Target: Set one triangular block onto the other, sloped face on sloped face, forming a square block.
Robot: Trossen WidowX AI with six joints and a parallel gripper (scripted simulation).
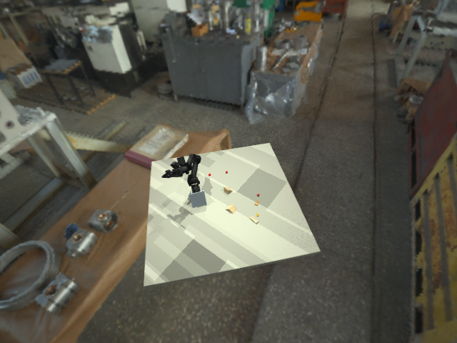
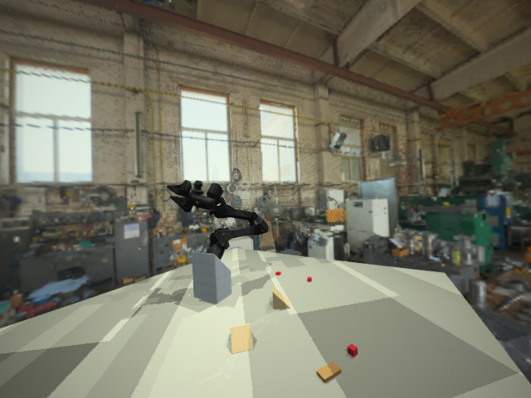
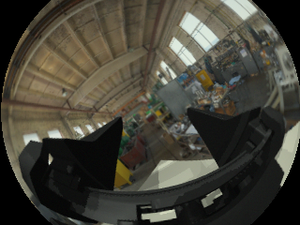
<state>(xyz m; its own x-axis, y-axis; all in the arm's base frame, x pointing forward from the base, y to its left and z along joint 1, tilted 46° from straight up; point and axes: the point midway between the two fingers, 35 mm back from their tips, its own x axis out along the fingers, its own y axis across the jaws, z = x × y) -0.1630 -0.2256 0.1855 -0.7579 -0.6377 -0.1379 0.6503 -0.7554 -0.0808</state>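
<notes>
My gripper tip is 46 cm short of the triangular block, 11 cm to the left of it and 42 cm above it.
</notes>
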